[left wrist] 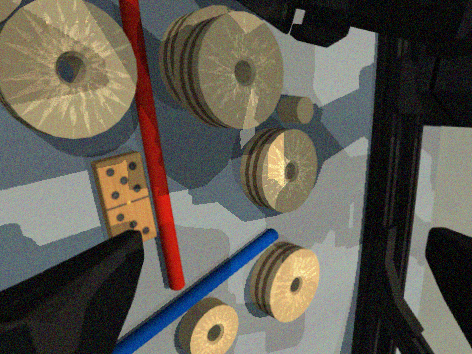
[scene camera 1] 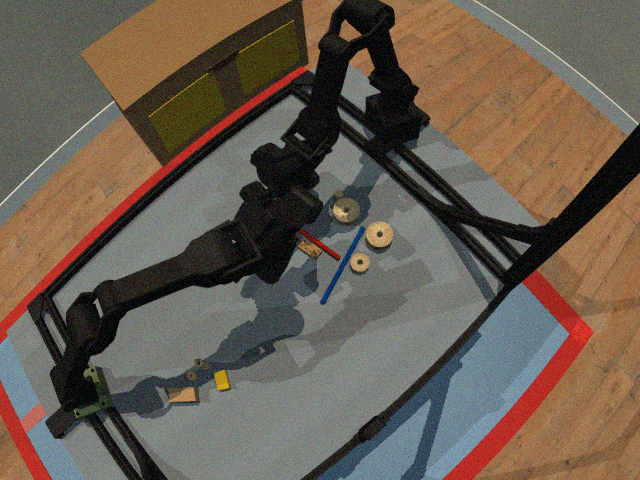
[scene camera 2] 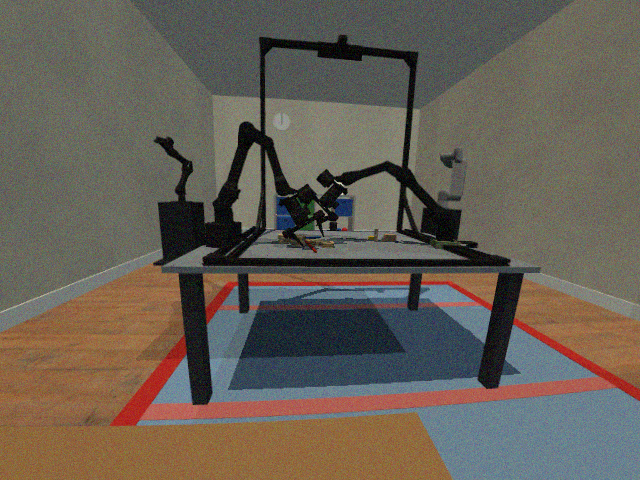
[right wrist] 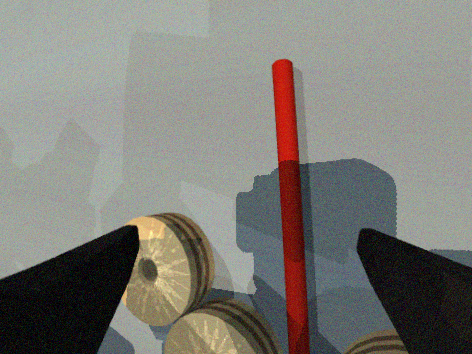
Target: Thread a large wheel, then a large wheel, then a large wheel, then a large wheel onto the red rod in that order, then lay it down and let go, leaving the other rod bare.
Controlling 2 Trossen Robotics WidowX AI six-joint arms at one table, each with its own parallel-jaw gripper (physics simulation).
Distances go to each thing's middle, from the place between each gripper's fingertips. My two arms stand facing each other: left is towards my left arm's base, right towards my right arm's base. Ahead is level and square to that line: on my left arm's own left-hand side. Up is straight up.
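Scene:
With the red rod (right wrist: 282,70) as my reference, my right gripper is 2 cm above it, 2 cm to the left of it and 6 cm past it. Counting from my right hand, I find the domino tile (left wrist: 120,180) 2 cm below, 1 cm to the right and 13 cm behind, while the blue rod (left wrist: 152,327) is 2 cm below as well, 4 cm to the right and 21 cm behind.
My left hand is 100 mm above the domino tile and 10 mm past it. Measured from that same left hand, the red rod is 100 mm below and 70 mm ahead, and the blue rod, also 100 mm below, is 20 mm to the right and 80 mm behind.

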